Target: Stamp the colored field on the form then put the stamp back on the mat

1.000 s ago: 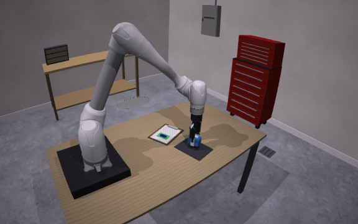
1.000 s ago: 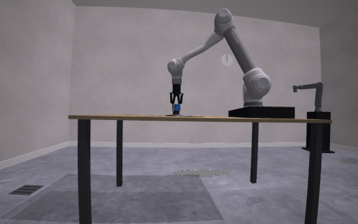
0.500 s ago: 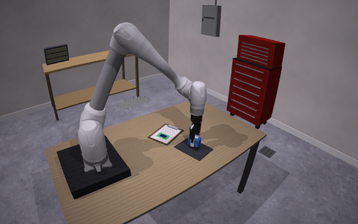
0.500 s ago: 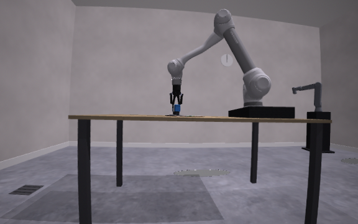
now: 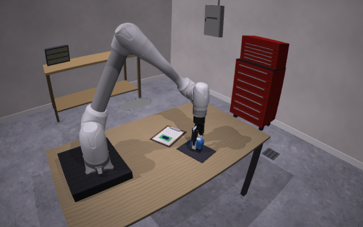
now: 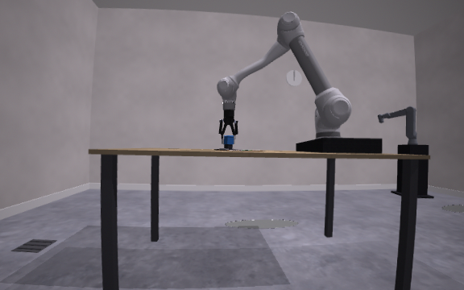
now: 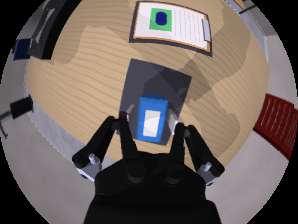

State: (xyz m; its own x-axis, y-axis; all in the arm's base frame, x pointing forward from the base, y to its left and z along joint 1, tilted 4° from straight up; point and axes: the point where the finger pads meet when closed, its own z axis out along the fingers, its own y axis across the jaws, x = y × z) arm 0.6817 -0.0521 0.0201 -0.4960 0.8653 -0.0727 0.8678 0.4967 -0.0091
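My hand is 2 cm above the stamp. Also, from my hand: clipboard: 7 cm behind, 27 cm to the left, 6 cm below; mat: 7 cm below.
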